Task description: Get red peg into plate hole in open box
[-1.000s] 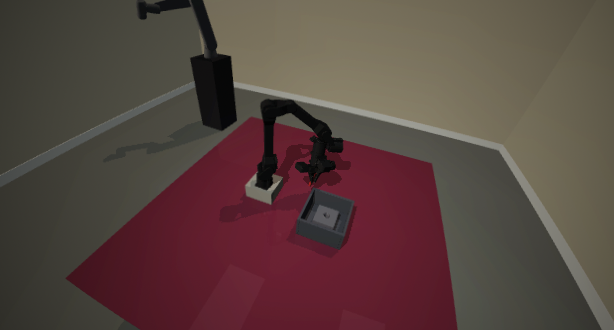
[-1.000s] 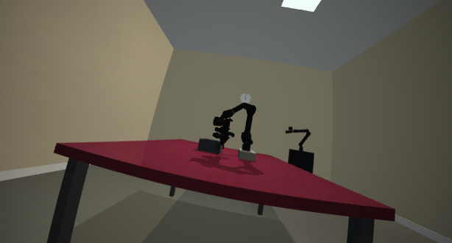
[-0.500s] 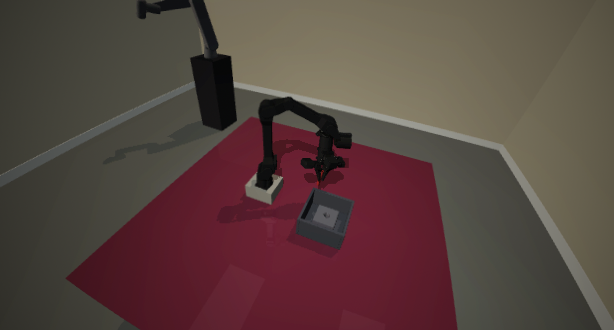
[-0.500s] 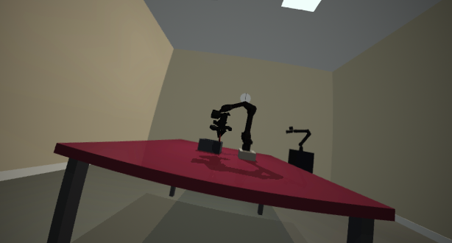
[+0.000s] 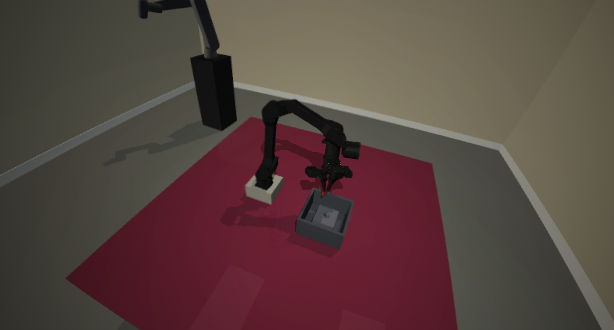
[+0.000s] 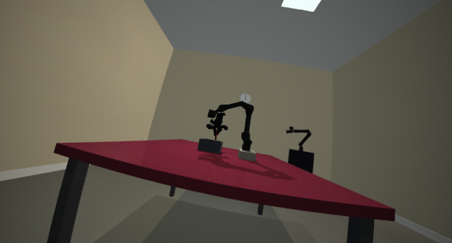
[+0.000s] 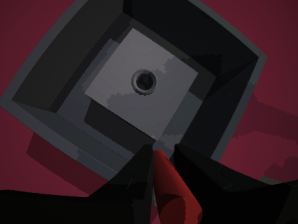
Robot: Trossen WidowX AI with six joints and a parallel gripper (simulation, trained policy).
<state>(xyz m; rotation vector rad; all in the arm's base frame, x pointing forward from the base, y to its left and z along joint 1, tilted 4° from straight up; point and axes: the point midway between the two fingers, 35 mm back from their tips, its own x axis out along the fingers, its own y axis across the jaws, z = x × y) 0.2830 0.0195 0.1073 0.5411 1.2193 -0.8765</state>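
My gripper tip is 10 mm past the red peg, 10 mm to the right of it and 10 mm below it. Also, from my gripper tip: grey box (30 mm ahead, 50 mm to the right, 120 mm below); then light grey plate (30 mm ahead, 50 mm to the right, 100 mm below).
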